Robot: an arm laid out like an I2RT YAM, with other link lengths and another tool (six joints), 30 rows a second.
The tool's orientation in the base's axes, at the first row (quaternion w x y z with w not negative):
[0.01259, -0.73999, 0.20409, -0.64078]
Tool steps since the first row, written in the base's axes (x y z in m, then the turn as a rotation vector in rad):
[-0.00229, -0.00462, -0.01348, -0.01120, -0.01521, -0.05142]
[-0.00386, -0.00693, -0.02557, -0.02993, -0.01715, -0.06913]
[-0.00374, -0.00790, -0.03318, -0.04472, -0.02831, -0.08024]
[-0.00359, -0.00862, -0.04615, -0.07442, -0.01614, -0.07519]
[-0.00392, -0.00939, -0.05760, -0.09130, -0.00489, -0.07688]
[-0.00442, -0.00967, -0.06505, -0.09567, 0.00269, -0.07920]
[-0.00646, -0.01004, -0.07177, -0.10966, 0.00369, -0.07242]
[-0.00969, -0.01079, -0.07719, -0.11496, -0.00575, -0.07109]
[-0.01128, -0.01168, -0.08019, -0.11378, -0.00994, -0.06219]
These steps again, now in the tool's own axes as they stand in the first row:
[-0.01146, 0.00867, 0.00134, -0.04473, 0.03155, 0.00219]
[-0.02228, 0.01462, 0.00257, -0.06261, 0.04364, -0.01203]
[-0.02914, 0.01761, 0.00428, -0.07095, 0.06121, -0.02144]
[-0.04113, 0.02186, 0.00691, -0.07289, 0.05714, -0.05362]
[-0.05172, 0.02586, 0.00882, -0.07968, 0.05213, -0.07214]
[-0.05870, 0.02835, 0.00974, -0.08469, 0.04708, -0.07774]
[-0.06512, 0.03116, 0.00909, -0.07995, 0.04826, -0.09253]
[-0.07030, 0.03429, 0.00716, -0.07620, 0.05806, -0.09553]
[-0.07300, 0.03640, 0.00639, -0.06636, 0.05907, -0.09497]

